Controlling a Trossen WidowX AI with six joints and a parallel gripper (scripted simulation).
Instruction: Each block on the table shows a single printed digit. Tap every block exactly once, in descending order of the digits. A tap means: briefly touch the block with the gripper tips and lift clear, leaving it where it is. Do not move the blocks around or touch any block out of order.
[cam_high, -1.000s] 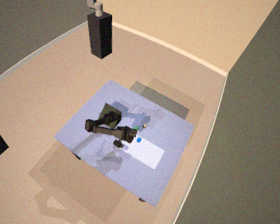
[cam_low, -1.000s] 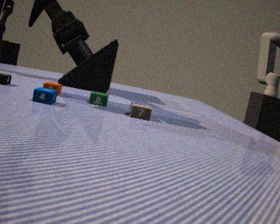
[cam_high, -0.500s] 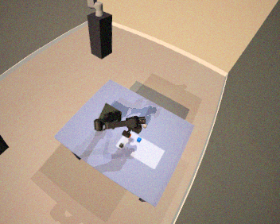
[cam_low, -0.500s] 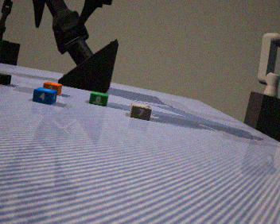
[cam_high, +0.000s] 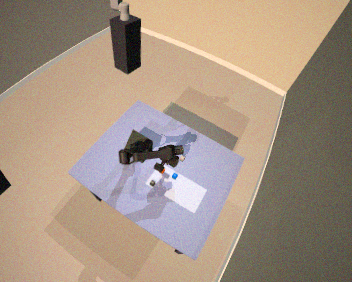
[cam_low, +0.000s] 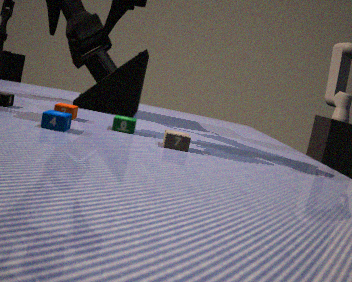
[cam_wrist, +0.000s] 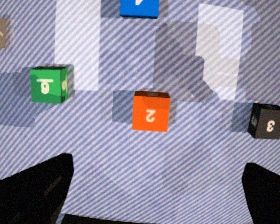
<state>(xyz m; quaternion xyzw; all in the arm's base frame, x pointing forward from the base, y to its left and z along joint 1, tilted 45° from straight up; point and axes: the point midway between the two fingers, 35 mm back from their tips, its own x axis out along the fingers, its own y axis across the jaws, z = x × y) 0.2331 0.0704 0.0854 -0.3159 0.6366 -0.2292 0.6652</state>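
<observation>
My gripper tip is now 5 cm short of the grey block, 18 cm to the right of it and 12 cm above it. The rest, counted from my gripper tip: blue block marked 4: 9 cm ahead, 3 cm to the left, 12 cm below; then orange block: 1 cm behind, 12 cm below; then green block: 10 cm to the left, 12 cm below.
</observation>
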